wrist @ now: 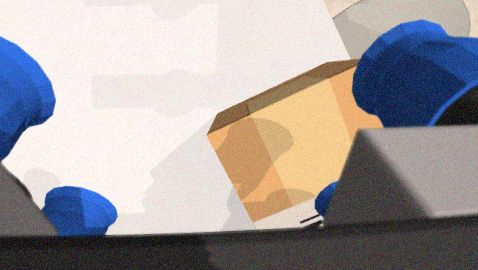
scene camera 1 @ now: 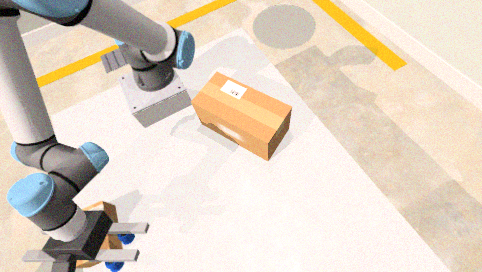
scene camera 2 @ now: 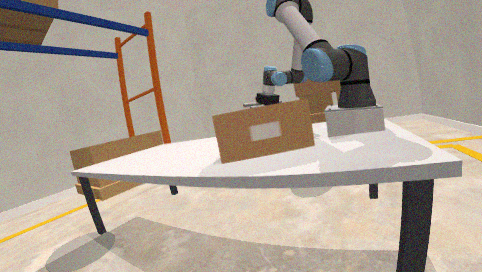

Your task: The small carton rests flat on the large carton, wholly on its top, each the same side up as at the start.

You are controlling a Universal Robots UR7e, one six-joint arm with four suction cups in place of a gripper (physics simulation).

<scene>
large carton: scene camera 1 255, 121; scene camera 2 277, 128; not seen in the wrist view (out of frame)
</scene>
